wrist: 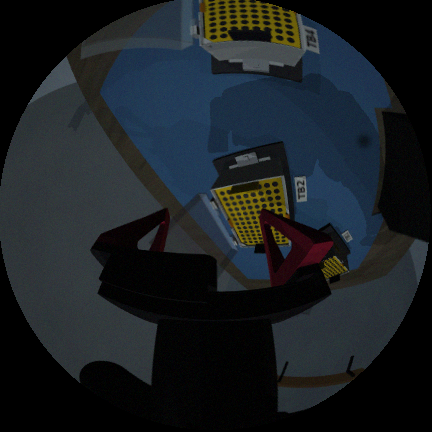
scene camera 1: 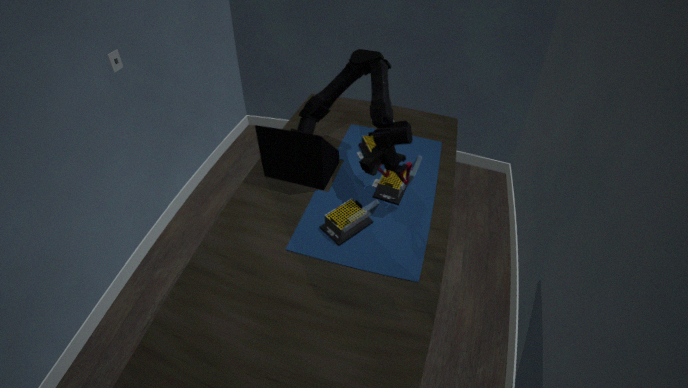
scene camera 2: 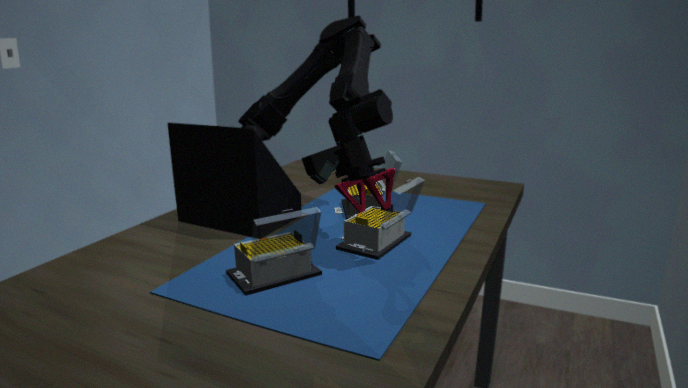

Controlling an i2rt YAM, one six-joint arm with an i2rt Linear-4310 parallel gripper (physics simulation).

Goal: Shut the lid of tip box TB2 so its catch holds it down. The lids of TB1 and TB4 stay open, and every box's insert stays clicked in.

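Pixels of known places: gripper, fingertip midpoint: (wrist: 214, 212) (scene camera 1: 397, 180) (scene camera 2: 374, 210); arm's base at its link origin: (scene camera 1: 303, 138) (scene camera 2: 240, 156).
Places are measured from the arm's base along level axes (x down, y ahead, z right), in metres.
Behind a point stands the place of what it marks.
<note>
Tip box TB2 (scene camera 1: 388, 194) {y 0.342, x 0.144, z 0.090 m} (scene camera 2: 391, 237) {y 0.392, x 0.145, z 0.042 m} (wrist: 252, 210) sits mid-mat, its yellow insert in place. Its clear lid (scene camera 1: 416, 166) {y 0.430, x 0.022, z 0.054 m} (scene camera 2: 413, 195) {y 0.434, x 0.051, z 0.025 m} (wrist: 216, 220) {y 0.402, x 0.101, z 0.054 m} stands open on the table-edge side. My red-fingered gripper (scene camera 1: 396, 179) {y 0.367, x 0.072, z 0.086 m} (scene camera 2: 375, 209) {y 0.367, x 0.072, z 0.086 m} (wrist: 214, 212) {y 0.367, x 0.072, z 0.086 m} is open and empty, low over TB2's top, beside the lid; whether a finger touches the lid is unclear. TB4 (scene camera 1: 345, 220) (scene camera 2: 280, 267) (wrist: 255, 30) is nearer the scene cameras, its lid (scene camera 1: 371, 206) {y 0.299, x 0.023, z 0.275 m} (scene camera 2: 302, 223) {y 0.296, x 0.041, z 0.278 m} (wrist: 140, 32) open. The box behind, TB1 (scene camera 1: 369, 142) {y 0.231, x 0.109, z -0.168 m} (wrist: 334, 267) {y 0.238, x 0.109, z -0.169 m}, is partly hidden; its lid (scene camera 2: 393, 161) {y 0.324, x 0.041, z -0.222 m} stands up.
A blue mat (scene camera 1: 360, 260) {y 0.288, x 0.166, z 0.384 m} (scene camera 2: 350, 310) {y 0.400, x 0.166, z 0.324 m} (wrist: 150, 125) {y 0.437, x 0.166, z 0.235 m} lies under the boxes on a wooden table (scene camera 1: 280, 310) {y 0.088, x 0.169, z 0.618 m} (scene camera 2: 100, 310) {y -0.003, x 0.169, z 0.477 m}. A large black block (scene camera 1: 295, 160) {y -0.011, x 0.047, z 0.078 m} (scene camera 2: 215, 175) {y -0.023, x 0.031, z 0.077 m} (wrist: 405, 170) stands beside the mat, on the side away from the open lids.
</note>
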